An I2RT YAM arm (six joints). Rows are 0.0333 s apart.
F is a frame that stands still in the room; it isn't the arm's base.
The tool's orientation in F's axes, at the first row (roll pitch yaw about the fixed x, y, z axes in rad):
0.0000, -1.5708, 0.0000
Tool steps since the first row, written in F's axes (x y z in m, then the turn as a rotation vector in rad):
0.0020, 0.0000, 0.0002, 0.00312, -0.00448, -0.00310
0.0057, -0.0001, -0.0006, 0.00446, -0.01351, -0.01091
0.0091, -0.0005, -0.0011, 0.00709, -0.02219, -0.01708
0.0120, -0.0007, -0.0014, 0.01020, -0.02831, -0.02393
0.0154, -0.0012, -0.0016, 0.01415, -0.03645, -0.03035
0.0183, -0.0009, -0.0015, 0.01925, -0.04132, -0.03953
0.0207, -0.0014, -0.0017, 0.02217, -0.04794, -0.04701
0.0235, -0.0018, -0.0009, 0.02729, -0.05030, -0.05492
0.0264, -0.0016, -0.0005, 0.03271, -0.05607, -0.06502
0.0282, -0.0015, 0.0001, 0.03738, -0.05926, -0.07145
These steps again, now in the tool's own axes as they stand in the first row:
0.0002, 0.0000, -0.0020, -0.00310, -0.00448, -0.00312
-0.0006, -0.0001, -0.0057, -0.01091, -0.01351, -0.00446
-0.0011, -0.0005, -0.0091, -0.01708, -0.02219, -0.00709
-0.0014, -0.0007, -0.0120, -0.02393, -0.02831, -0.01020
-0.0016, -0.0012, -0.0154, -0.03035, -0.03645, -0.01415
-0.0015, -0.0009, -0.0183, -0.03953, -0.04132, -0.01925
-0.0017, -0.0014, -0.0207, -0.04701, -0.04794, -0.02217
-0.0009, -0.0018, -0.0235, -0.05492, -0.05030, -0.02729
-0.0005, -0.0016, -0.0264, -0.06502, -0.05607, -0.03271
0.0001, -0.0015, -0.0282, -0.07145, -0.05926, -0.03738

